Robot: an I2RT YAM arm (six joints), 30 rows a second.
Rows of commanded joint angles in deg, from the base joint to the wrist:
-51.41 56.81 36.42 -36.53 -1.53 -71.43
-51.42 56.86 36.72 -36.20 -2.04 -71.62
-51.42 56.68 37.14 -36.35 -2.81 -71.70
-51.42 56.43 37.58 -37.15 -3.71 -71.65
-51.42 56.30 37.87 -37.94 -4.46 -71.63
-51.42 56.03 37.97 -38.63 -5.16 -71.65
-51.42 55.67 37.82 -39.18 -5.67 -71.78
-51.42 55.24 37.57 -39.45 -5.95 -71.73
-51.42 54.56 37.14 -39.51 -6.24 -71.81
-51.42 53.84 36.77 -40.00 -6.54 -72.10
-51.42 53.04 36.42 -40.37 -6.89 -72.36
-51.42 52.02 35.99 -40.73 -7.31 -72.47
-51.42 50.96 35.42 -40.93 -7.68 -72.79
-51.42 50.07 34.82 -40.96 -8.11 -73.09
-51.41 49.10 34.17 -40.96 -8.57 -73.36
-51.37 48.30 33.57 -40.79 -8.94 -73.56
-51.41 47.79 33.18 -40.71 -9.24 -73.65
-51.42 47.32 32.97 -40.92 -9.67 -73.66
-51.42 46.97 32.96 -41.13 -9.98 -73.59
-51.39 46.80 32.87 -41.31 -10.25 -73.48
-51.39 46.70 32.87 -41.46 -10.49 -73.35
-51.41 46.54 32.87 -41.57 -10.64 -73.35
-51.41 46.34 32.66 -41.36 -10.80 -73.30
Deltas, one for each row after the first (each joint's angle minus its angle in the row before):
-0.01 0.05 0.30 0.33 -0.51 -0.19
0.00 -0.18 0.42 -0.15 -0.77 -0.08
0.00 -0.25 0.44 -0.80 -0.90 0.05
0.00 -0.13 0.29 -0.79 -0.75 0.02
0.00 -0.27 0.10 -0.69 -0.70 -0.02
0.00 -0.36 -0.15 -0.55 -0.51 -0.13
0.00 -0.43 -0.25 -0.27 -0.28 0.05
0.00 -0.68 -0.43 -0.06 -0.29 -0.08
0.00 -0.72 -0.37 -0.49 -0.30 -0.29
0.00 -0.80 -0.35 -0.37 -0.35 -0.26
0.00 -1.02 -0.43 -0.36 -0.42 -0.11
0.00 -1.06 -0.57 -0.20 -0.37 -0.32
0.00 -0.89 -0.60 -0.03 -0.43 -0.30
0.01 -0.97 -0.65 0.00 -0.46 -0.27
0.04 -0.80 -0.60 0.17 -0.37 -0.20
-0.04 -0.51 -0.39 0.08 -0.30 -0.09
-0.01 -0.47 -0.21 -0.21 -0.43 -0.01
0.00 -0.35 -0.01 -0.21 -0.31 0.07
0.03 -0.17 -0.09 -0.18 -0.27 0.11
0.00 -0.10 0.00 -0.15 -0.24 0.13
-0.02 -0.16 0.00 -0.11 -0.15 0.00
0.00 -0.20 -0.21 0.21 -0.16 0.05

